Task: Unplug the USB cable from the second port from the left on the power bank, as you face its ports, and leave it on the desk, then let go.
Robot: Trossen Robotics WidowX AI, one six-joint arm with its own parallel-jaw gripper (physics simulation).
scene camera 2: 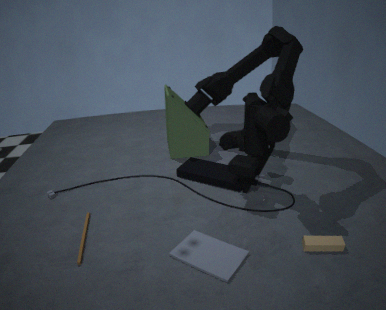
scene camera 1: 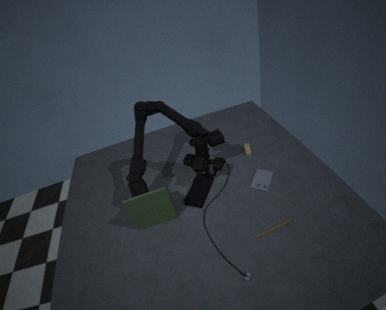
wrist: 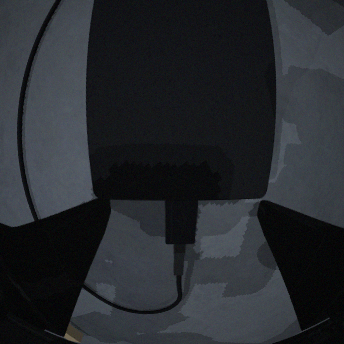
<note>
I see my gripper (scene camera 2: 251, 183), a dark USB plug (wrist: 180, 215), a pale flat card (scene camera 2: 217, 258) and a black power bank (wrist: 178, 107).
My gripper is seen too in the wrist view (wrist: 186, 207). The wrist view does not show the pale flat card: it is out of frame.
</note>
